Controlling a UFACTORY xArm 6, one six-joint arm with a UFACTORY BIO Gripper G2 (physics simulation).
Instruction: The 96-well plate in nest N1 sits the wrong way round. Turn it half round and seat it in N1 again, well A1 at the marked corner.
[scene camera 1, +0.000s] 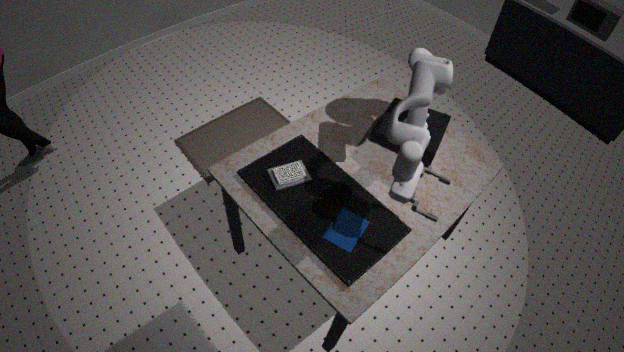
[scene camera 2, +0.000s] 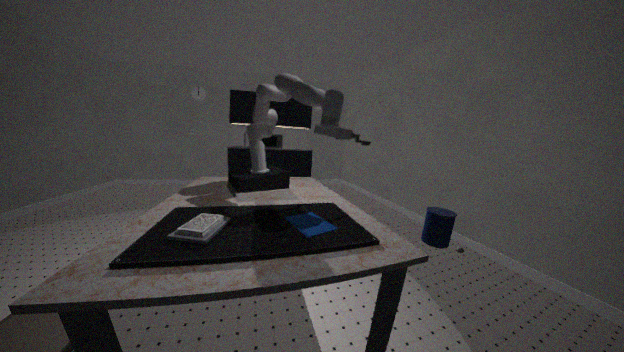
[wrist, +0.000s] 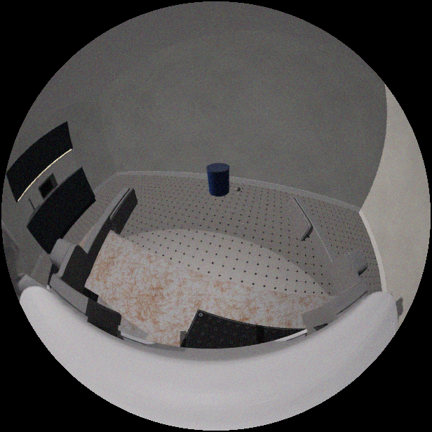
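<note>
A pale 96-well plate (scene camera 1: 291, 171) (scene camera 2: 204, 223) sits flat in a light grey nest (scene camera 1: 287, 187) (scene camera 2: 176, 236), towards one end of the black board. Its well A1 and the marked corner are too small to make out. My gripper (scene camera 1: 442, 200) (scene camera 2: 367, 143) (wrist: 215, 207) is open, with its two fingers wide apart and nothing between them. It is high above the table and well away from the plate, beyond the other end of the board. The plate does not show in the wrist view.
The black board (scene camera 1: 370, 260) (scene camera 2: 150, 254) (wrist: 225, 332) lies on the marbled table (scene camera 1: 465, 150) (scene camera 2: 65, 292) (wrist: 150, 280). A flat blue square (scene camera 1: 348, 242) (scene camera 2: 317, 230) lies on the board, partly in shadow. A blue bin (scene camera 2: 438, 227) (wrist: 218, 181) stands on the floor beyond the table.
</note>
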